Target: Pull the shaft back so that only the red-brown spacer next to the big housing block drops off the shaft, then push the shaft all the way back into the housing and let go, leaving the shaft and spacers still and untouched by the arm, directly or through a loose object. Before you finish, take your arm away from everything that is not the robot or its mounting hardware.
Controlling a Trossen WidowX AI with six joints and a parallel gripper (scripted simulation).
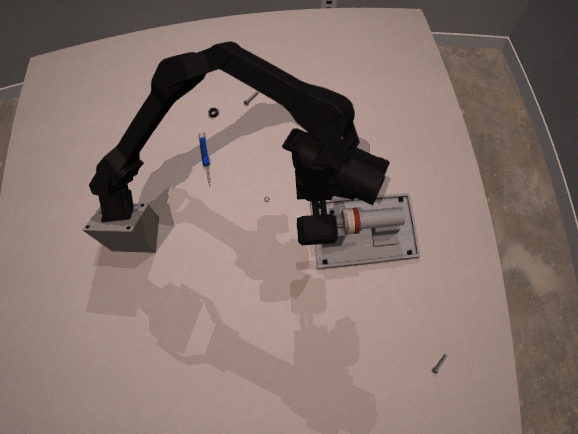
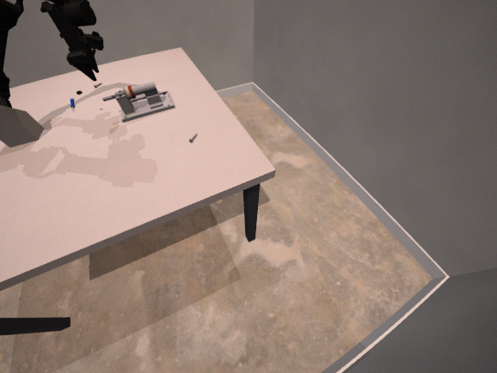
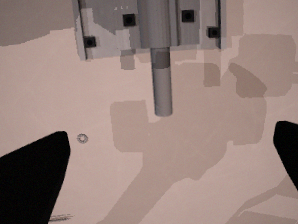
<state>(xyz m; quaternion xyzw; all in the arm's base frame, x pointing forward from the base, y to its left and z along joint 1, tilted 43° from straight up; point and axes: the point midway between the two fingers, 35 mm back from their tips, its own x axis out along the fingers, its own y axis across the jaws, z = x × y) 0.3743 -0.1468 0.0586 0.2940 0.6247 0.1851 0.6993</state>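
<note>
The grey shaft lies 50 mm ahead of my hand, 10 mm to the right of it and 120 mm below it. From my hand the other things lie so: red-brown spacer (90 mm ahead, 10 mm to the right, 120 mm below); then blue screwdriver (200 mm behind, 210 mm to the left, 190 mm below); then cream spacer (70 mm ahead, 10 mm to the right, 120 mm below).
</note>
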